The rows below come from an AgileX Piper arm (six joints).
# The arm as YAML. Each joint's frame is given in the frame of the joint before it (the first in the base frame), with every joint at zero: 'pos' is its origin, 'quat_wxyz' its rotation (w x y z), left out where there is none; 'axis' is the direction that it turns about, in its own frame. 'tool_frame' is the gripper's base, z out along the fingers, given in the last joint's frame.
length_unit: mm
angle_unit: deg
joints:
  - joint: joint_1
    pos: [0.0, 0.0, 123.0]
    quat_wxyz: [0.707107, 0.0, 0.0, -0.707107]
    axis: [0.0, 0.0, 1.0]
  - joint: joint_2
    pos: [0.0, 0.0, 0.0]
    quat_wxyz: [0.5, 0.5, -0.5, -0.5]
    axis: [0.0, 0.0, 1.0]
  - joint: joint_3
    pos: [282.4, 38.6, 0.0]
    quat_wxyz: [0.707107, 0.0, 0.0, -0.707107]
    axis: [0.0, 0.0, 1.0]
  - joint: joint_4
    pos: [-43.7, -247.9, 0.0]
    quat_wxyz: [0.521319, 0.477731, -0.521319, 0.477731]
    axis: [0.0, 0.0, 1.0]
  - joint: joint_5
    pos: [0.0, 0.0, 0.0]
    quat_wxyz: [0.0, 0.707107, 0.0, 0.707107]
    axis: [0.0, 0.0, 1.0]
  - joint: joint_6
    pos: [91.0, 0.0, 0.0]
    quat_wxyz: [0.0, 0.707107, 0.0, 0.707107]
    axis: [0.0, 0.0, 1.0]
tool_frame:
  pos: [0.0, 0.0, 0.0]
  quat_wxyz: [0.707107, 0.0, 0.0, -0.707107]
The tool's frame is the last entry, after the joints.
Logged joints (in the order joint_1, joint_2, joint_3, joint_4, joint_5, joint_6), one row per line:
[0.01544, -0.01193, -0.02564, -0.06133, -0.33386, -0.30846]
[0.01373, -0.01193, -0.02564, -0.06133, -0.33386, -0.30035]
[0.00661, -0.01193, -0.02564, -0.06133, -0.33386, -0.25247]
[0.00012, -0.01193, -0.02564, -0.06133, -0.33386, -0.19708]
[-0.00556, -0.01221, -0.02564, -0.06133, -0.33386, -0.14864]
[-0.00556, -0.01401, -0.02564, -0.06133, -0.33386, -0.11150]
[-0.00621, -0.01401, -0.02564, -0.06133, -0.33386, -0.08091]
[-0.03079, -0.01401, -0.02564, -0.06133, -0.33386, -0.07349]
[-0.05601, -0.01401, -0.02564, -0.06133, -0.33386, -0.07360]
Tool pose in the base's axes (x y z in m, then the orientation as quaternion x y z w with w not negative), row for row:
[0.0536, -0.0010, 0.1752, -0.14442, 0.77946, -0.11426, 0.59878]
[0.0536, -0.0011, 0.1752, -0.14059, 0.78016, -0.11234, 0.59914]
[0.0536, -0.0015, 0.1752, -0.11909, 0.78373, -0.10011, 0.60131]
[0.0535, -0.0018, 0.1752, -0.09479, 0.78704, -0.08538, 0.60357]
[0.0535, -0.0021, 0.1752, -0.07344, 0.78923, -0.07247, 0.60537]
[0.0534, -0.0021, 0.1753, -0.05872, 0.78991, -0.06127, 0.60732]
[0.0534, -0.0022, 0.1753, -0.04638, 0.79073, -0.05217, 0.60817]
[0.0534, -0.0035, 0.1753, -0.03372, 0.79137, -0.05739, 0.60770]
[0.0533, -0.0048, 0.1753, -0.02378, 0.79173, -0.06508, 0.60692]
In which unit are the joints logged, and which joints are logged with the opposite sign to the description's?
The joints are logged in radians. Opposite sign: joint_3, joint_5.
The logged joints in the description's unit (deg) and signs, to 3 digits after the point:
[0.885, -0.684, 1.469, -3.514, 19.129, -17.673]
[0.787, -0.684, 1.469, -3.514, 19.129, -17.209]
[0.379, -0.684, 1.469, -3.514, 19.129, -14.465]
[0.007, -0.684, 1.469, -3.514, 19.129, -11.292]
[-0.319, -0.700, 1.469, -3.514, 19.129, -8.516]
[-0.319, -0.803, 1.469, -3.514, 19.129, -6.388]
[-0.356, -0.803, 1.469, -3.514, 19.129, -4.636]
[-1.764, -0.803, 1.469, -3.514, 19.129, -4.211]
[-3.209, -0.803, 1.469, -3.514, 19.129, -4.217]

